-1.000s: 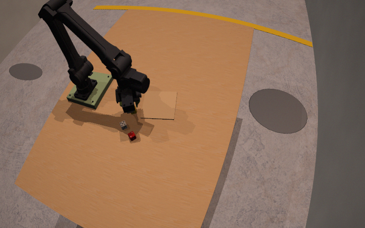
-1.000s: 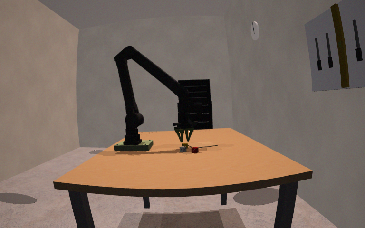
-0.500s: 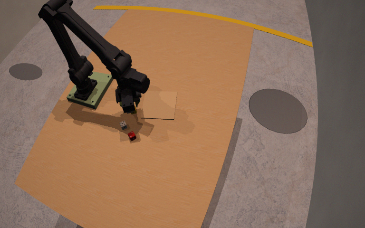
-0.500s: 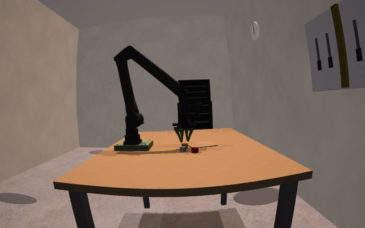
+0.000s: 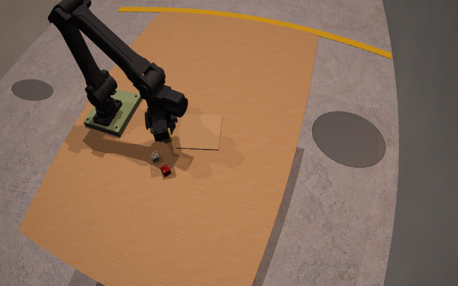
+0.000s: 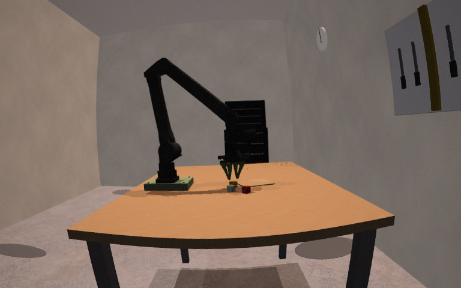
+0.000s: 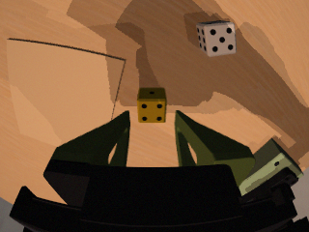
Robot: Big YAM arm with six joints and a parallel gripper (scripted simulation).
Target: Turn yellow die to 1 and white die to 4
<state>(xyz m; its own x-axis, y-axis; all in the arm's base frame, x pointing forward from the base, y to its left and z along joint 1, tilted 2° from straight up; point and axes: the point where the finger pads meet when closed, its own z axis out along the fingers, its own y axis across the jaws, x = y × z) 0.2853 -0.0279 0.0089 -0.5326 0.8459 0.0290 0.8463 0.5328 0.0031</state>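
My gripper is now 30 mm above the yellow die. Round my hand: tan mat (90 mm ahead, 70 mm to the left, 40 mm below); red die (110 mm to the right, 50 mm ahead, 30 mm below); white die (80 mm to the right, 30 mm below, 10 mm behind).
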